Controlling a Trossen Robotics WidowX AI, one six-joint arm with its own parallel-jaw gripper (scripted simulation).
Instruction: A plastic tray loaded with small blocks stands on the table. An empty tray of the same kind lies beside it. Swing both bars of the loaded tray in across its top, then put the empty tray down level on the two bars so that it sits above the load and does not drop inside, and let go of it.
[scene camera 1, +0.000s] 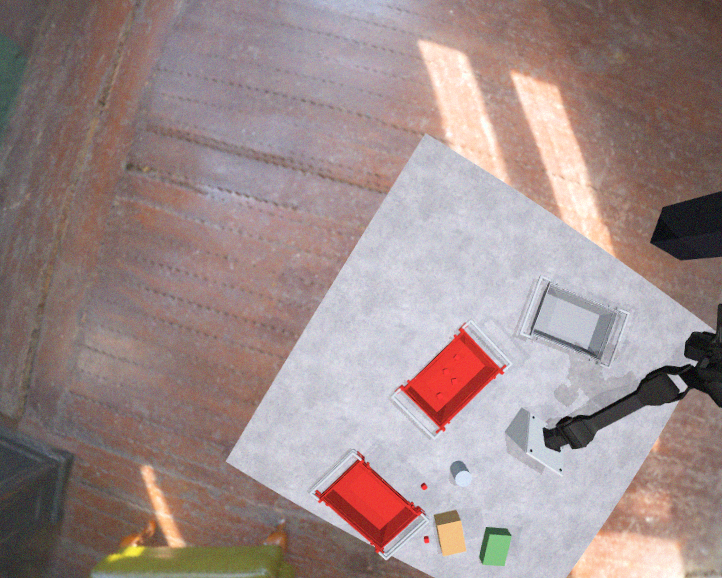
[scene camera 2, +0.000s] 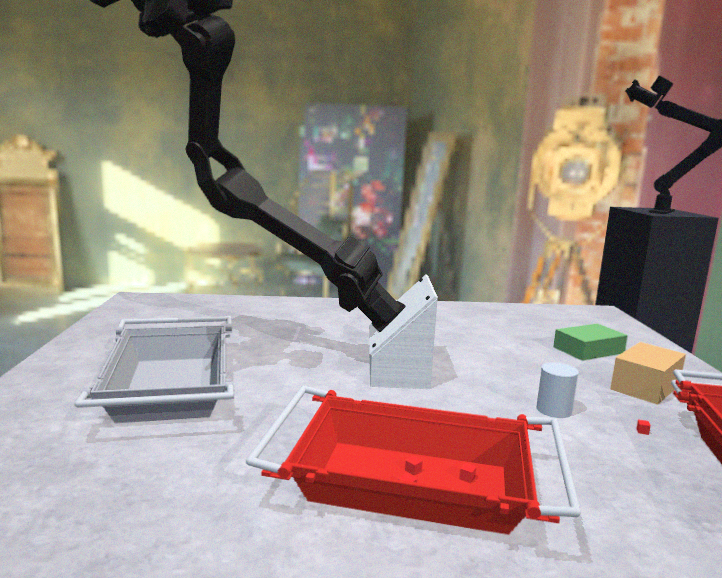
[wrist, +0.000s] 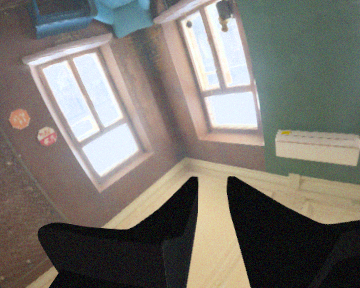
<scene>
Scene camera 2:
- grey tray
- tan block
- green block
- grey cylinder
</scene>
